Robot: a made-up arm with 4 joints.
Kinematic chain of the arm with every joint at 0, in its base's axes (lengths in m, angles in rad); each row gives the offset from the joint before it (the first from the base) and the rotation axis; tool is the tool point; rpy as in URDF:
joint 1: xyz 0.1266 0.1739 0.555 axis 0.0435 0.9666 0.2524
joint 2: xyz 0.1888 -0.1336 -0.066 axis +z
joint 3: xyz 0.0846 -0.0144 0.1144 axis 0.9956 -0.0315 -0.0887
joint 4: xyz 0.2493 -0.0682 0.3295 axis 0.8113 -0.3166 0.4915
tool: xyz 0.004 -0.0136 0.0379 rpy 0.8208 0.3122 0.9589
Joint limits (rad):
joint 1: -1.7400..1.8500
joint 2: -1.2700..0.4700
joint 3: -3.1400..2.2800
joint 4: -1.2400..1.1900
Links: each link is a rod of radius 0.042 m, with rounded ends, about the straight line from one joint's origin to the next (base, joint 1, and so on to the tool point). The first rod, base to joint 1, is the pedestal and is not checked.
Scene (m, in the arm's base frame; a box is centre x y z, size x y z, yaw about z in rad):
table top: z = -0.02
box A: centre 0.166 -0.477 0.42 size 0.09 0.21 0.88 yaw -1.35
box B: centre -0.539 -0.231 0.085 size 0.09 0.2 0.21 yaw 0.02
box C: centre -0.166 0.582 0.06 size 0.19 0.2 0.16 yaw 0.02
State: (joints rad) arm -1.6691 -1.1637 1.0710 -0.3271
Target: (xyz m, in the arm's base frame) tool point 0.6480 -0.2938 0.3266
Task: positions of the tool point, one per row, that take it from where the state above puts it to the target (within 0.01 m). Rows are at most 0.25 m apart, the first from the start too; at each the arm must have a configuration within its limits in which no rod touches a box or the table.
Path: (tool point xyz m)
1: -0.2286 -0.3291 0.5048
2: -0.2069 -0.3608 0.6536
3: -0.1214 -0.3853 0.7923
4: 0.0202 -0.3957 0.8963
5: 0.2004 -0.3859 0.9455
6: 0.3938 -0.3518 0.9280
7: 0.5721 -0.2925 0.8428
8: 0.5896 -0.3336 0.7532
9: 0.6168 -0.3562 0.6309
10: 0.6414 -0.3456 0.4839
11: 0.6480 -0.2938 0.3266

